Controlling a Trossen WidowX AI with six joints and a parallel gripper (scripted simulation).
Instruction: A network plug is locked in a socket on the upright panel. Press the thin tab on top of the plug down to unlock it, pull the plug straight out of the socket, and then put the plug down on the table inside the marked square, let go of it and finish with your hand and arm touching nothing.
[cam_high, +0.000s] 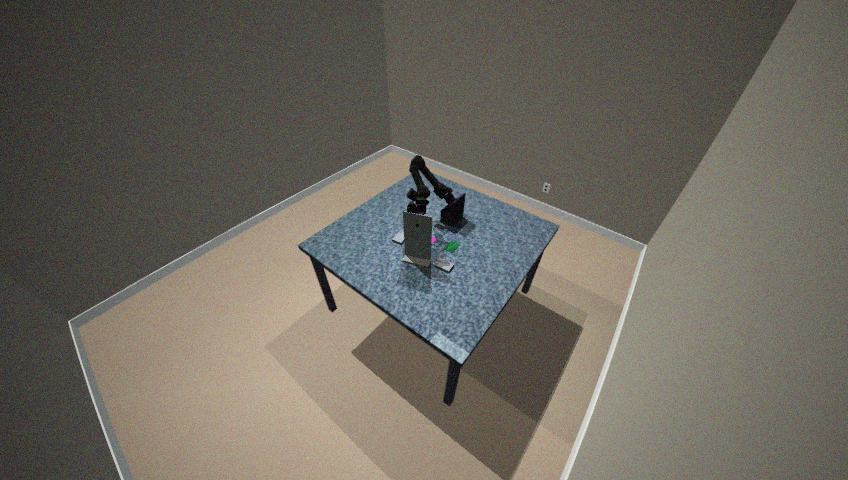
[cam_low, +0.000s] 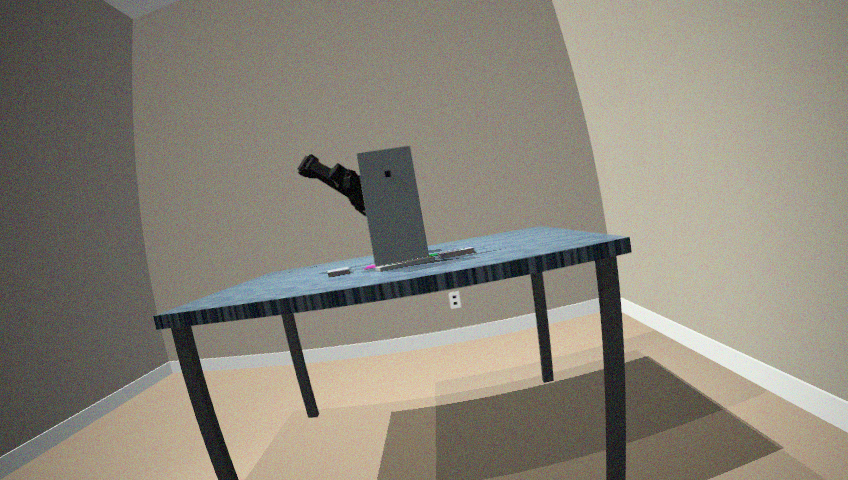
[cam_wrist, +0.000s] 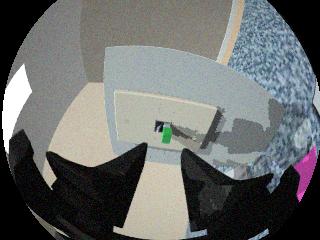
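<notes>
The network plug is 3 cm ahead of my gripper tip and 1 cm to the left of it. From my gripper tip the other things lie so: magenta patch: 13 cm behind, 4 cm to the right, 27 cm below; then grey upright panel: 5 cm ahead, 1 cm to the left, 11 cm below.
</notes>
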